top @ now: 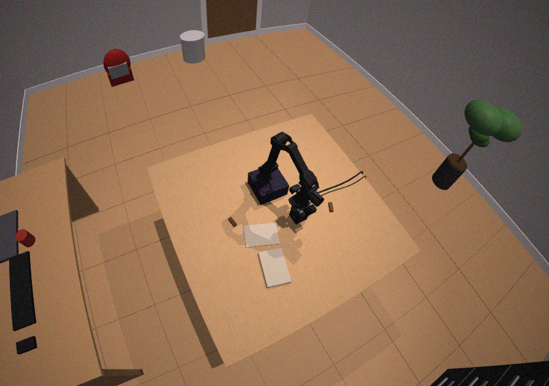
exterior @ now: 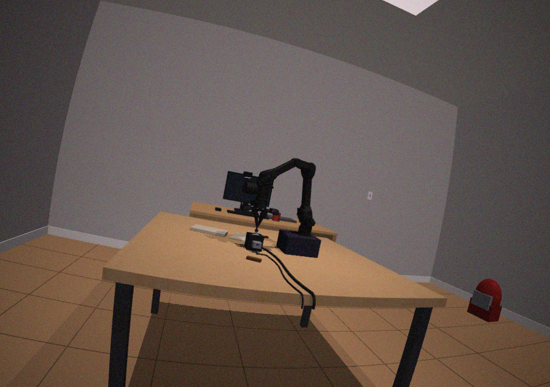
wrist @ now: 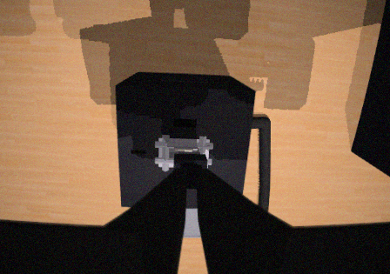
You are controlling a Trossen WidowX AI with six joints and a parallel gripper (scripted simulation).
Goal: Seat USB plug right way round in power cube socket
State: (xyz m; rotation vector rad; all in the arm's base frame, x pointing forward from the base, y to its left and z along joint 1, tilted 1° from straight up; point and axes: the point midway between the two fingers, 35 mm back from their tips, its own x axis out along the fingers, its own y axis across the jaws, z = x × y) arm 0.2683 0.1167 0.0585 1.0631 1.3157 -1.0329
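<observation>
The grey-rimmed socket is 5 cm below my gripper tip and 1 cm to the left of it. From my gripper tip the other things lie so: usb plug 2 cm below.
</observation>
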